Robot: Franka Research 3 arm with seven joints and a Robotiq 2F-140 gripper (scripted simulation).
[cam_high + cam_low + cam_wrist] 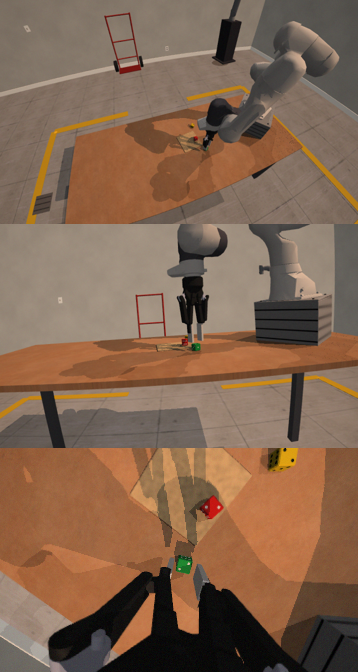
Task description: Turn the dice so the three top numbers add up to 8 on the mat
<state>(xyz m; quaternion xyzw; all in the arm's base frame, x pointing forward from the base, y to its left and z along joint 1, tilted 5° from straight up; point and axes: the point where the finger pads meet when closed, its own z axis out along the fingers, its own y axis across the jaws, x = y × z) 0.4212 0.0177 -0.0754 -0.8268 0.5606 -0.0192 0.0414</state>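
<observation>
Now: hand 5 cm above the green die. Also, from my hand: red die: 2 cm ahead, 10 cm to the right, 5 cm below; tan mat: 7 cm ahead, 11 cm to the right, 6 cm below; yellow die: 2 cm behind, 22 cm to the right, 5 cm below.
</observation>
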